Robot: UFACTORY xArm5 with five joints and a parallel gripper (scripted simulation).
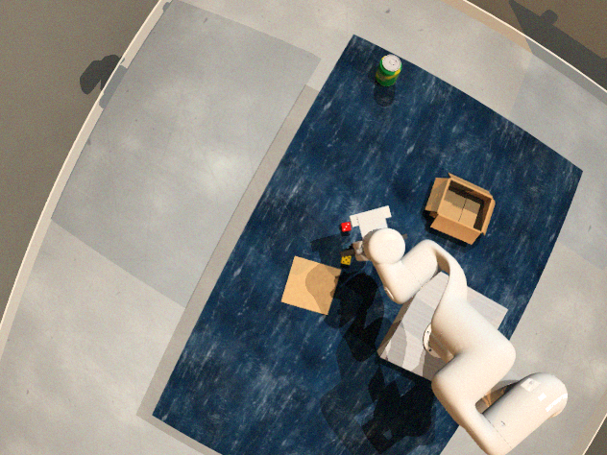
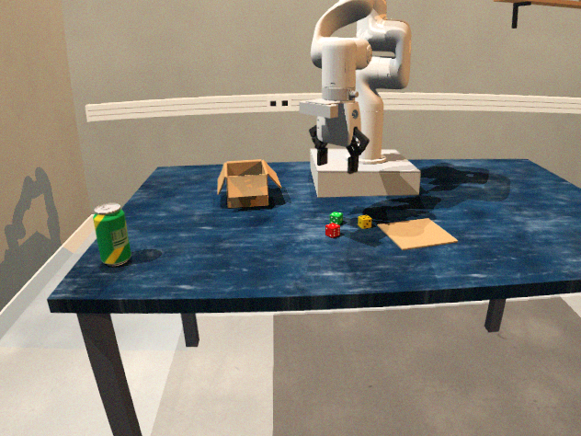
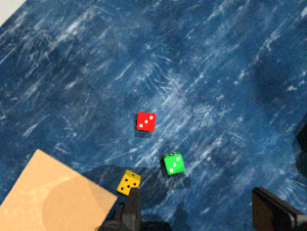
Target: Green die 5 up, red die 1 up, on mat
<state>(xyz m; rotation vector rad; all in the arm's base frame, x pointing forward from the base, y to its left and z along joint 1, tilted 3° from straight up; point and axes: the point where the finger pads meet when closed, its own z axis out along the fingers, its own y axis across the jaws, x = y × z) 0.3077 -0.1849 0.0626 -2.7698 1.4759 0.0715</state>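
My gripper is now 14 cm above the green die. Also, from my hand: red die: 7 cm ahead, 3 cm to the right, 14 cm below; mat: 11 cm ahead, 16 cm to the left, 15 cm below; yellow die: 4 cm ahead, 6 cm to the left, 14 cm below.
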